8 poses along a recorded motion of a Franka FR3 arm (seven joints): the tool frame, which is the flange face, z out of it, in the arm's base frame.
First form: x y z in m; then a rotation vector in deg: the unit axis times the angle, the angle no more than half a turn.
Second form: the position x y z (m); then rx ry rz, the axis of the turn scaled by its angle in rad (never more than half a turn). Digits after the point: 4 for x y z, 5 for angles.
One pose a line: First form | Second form
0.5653 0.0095 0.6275 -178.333 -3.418 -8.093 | 0.5653 0.0095 0.6275 -3.11250 -0.05966 -0.14125
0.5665 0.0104 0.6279 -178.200 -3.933 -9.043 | 0.5665 0.0104 0.6279 -3.11018 -0.06864 -0.15783
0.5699 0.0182 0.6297 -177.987 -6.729 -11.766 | 0.5699 0.0182 0.6297 -3.10646 -0.11744 -0.20536
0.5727 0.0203 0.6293 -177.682 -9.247 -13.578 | 0.5727 0.0203 0.6293 -3.10114 -0.16139 -0.23698
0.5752 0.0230 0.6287 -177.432 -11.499 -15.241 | 0.5752 0.0230 0.6287 -3.09677 -0.20070 -0.26601
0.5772 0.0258 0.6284 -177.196 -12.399 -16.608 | 0.5772 0.0258 0.6284 -3.09265 -0.21640 -0.28986
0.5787 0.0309 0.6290 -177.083 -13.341 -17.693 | 0.5787 0.0309 0.6290 -3.09068 -0.23284 -0.30880
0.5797 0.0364 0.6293 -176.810 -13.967 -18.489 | 0.5797 0.0364 0.6293 -3.08592 -0.24377 -0.32269
